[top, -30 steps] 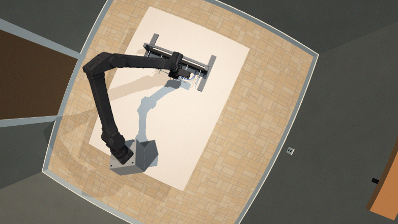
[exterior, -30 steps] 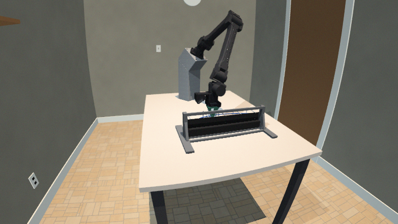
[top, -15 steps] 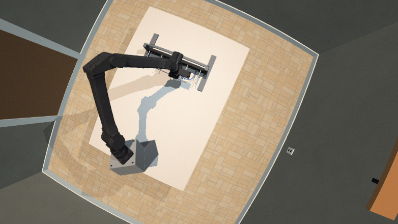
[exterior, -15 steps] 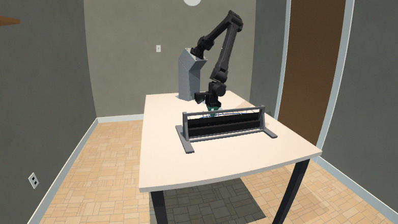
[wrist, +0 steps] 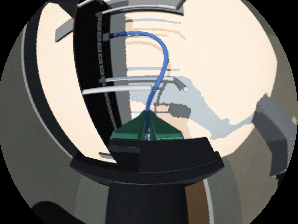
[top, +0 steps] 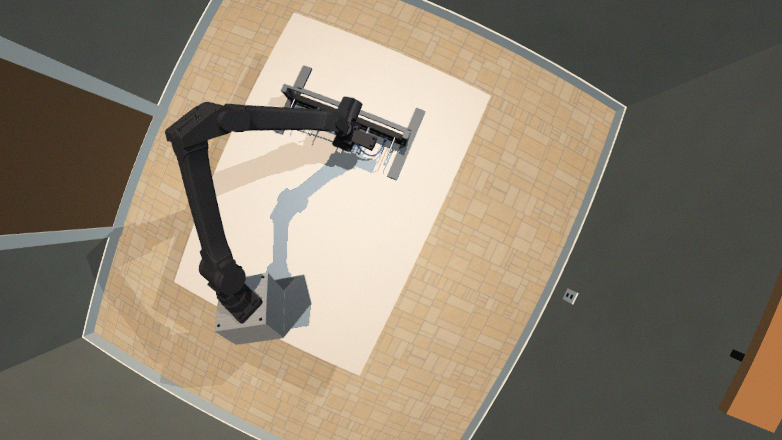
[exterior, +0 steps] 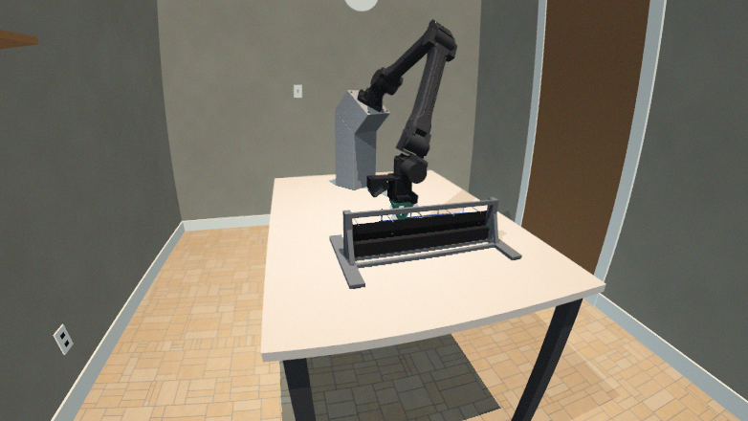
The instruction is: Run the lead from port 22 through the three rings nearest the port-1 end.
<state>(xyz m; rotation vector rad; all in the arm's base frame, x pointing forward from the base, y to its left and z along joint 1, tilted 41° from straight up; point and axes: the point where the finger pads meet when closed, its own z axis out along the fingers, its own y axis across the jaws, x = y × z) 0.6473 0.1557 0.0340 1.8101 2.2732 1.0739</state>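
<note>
Right now my hand is 70 mm to the right of the grey rack and 60 mm short of it.
</note>
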